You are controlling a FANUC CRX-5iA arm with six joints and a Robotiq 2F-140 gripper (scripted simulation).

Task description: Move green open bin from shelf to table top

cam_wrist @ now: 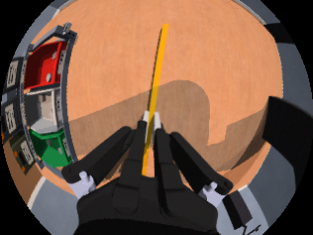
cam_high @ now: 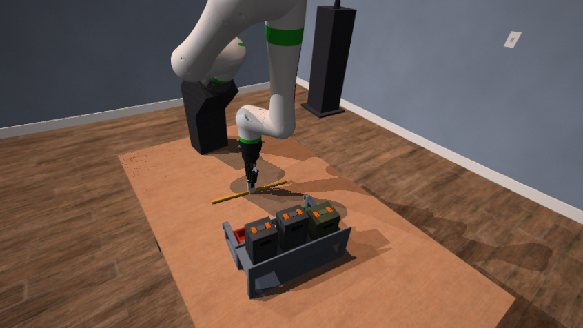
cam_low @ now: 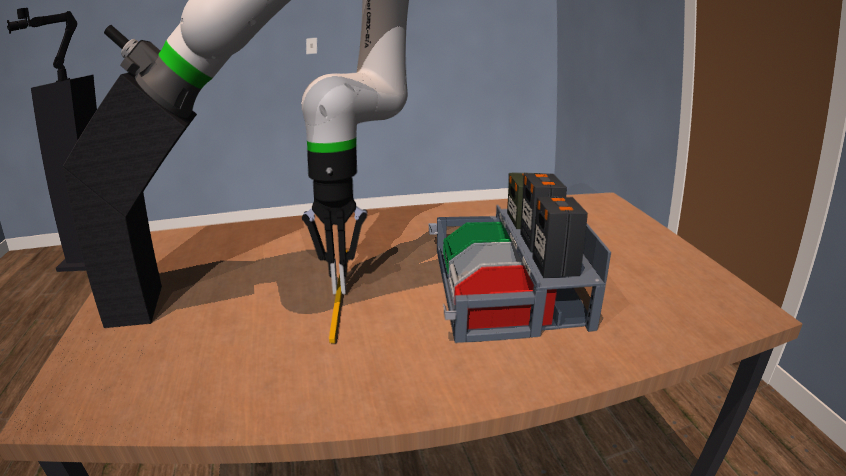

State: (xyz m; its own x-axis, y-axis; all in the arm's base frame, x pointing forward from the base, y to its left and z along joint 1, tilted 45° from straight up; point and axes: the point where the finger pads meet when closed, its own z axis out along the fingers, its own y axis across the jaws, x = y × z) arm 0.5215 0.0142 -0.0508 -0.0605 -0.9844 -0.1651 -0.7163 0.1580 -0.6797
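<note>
The thin yellow bar is 30 mm below my hand. The rest, counted from my hand: green open bin 320 mm ahead, 90 mm to the left; red bin 300 mm ahead, 140 mm to the right; grey bin 310 mm ahead, 20 mm to the right.
</note>
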